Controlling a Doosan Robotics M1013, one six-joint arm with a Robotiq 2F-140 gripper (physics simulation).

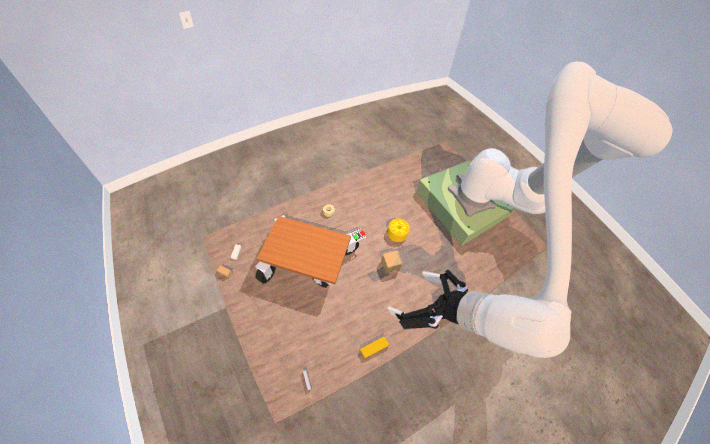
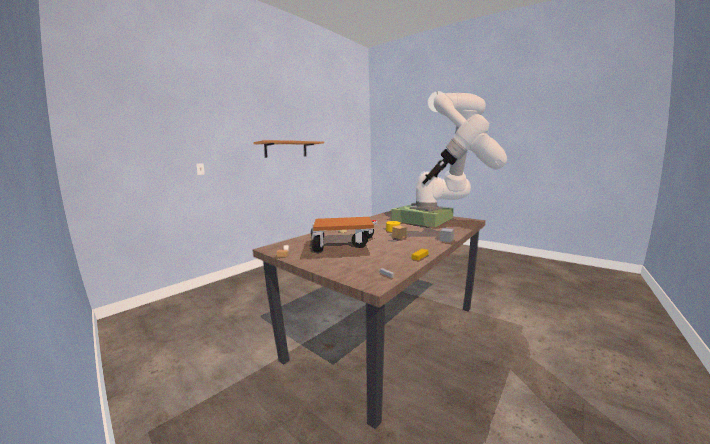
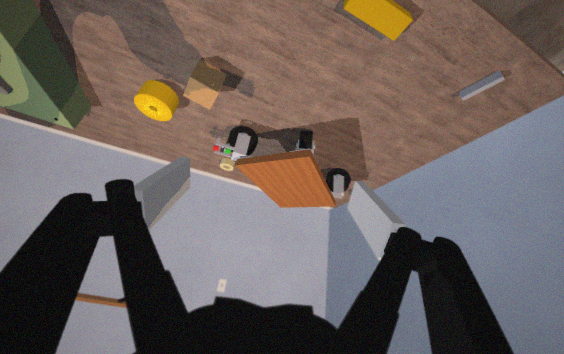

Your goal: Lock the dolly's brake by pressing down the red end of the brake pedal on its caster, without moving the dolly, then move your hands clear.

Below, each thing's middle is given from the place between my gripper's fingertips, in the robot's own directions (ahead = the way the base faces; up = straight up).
My hand is 10 cm past the orange block (image 3: 205,82), 22 cm to the left of it and 28 cm above it. Round my hand: caster bracket (image 3: 240,150) (3 cm ahead, 34 cm to the right, 26 cm below); yellow wheel (image 3: 155,99) (20 cm behind, 35 cm to the right, 29 cm below).
